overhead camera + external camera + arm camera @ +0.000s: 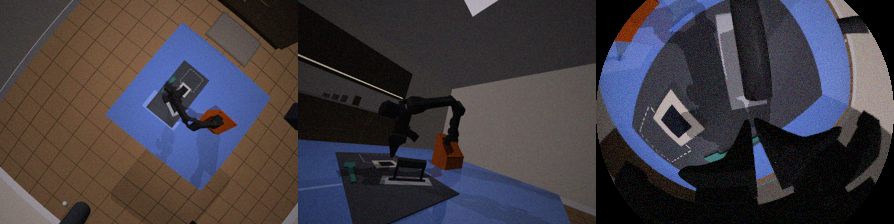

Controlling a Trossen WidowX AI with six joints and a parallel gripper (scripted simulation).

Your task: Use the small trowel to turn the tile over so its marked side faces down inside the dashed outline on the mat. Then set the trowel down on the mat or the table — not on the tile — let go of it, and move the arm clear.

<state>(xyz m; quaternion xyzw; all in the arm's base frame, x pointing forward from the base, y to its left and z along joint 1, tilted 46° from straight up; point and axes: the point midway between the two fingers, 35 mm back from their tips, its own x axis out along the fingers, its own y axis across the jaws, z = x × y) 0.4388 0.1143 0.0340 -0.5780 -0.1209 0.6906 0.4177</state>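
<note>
Right now the dark mat is 100 mm to the right of my gripper tip, 100 mm below it and 40 mm behind it. Also, from my gripper tip: teal T-shaped trowel 120 mm to the right, 100 mm ahead, 80 mm below; then tile 160 mm to the right, 80 mm below, 60 mm behind.
</note>
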